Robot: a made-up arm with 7 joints.
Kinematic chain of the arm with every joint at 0, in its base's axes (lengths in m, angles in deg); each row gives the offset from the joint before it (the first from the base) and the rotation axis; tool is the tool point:
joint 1: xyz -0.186 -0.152 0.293 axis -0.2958 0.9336 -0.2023
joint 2: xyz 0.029 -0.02 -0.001 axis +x
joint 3: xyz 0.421 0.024 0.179 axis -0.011 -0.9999 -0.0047
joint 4: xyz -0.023 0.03 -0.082 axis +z
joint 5: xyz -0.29 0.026 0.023 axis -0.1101 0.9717 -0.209
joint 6: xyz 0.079 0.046 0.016 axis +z
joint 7: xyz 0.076 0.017 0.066 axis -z
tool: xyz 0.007 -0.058 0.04
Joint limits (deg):
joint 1: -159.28..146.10
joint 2: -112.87..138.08
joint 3: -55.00..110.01
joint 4: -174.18..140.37
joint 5: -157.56..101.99
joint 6: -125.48..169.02
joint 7: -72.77..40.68
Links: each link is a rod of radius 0.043 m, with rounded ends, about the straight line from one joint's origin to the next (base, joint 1, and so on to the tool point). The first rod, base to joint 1, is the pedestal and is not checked.
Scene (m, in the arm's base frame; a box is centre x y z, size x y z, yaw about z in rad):
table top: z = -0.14
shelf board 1: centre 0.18 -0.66 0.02 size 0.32 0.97 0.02 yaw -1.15
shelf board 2: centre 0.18 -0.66 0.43 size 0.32 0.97 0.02 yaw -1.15
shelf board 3: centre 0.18 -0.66 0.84 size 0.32 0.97 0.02 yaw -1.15
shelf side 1: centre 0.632 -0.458 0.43 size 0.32 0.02 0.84 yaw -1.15
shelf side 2: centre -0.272 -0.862 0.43 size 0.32 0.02 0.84 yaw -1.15
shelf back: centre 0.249 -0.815 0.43 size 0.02 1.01 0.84 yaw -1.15
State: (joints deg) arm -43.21 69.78 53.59 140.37 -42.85 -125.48 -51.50
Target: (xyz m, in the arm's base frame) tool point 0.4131 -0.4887 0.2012
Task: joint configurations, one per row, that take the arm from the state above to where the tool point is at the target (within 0.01 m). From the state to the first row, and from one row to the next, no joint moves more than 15 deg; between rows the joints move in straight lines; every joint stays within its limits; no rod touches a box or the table.
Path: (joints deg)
1: -52.97 72.38 55.54 128.05 -38.68 -125.21 -50.23
2: -62.72 74.99 57.49 115.72 -34.51 -124.94 -48.96
3: -72.48 77.59 59.44 103.40 -30.34 -124.67 -47.70
4: -82.23 80.19 61.40 91.07 -26.17 -124.40 -46.43
5: -69.33 82.87 61.20 88.07 -26.15 -124.67 -45.74
6: -56.42 85.56 61.01 85.07 -26.13 -124.94 -45.06
7: -43.52 88.24 60.82 82.07 -26.12 -125.21 -44.37
8: -30.61 90.92 60.63 79.07 -26.10 -125.48 -43.69
9: -26.73 90.25 60.15 93.29 -31.15 -125.48 -45.37
10: -22.85 89.58 59.67 107.51 -36.19 -125.48 -47.05
11: -18.97 88.91 59.19 121.73 -41.24 -125.48 -48.74

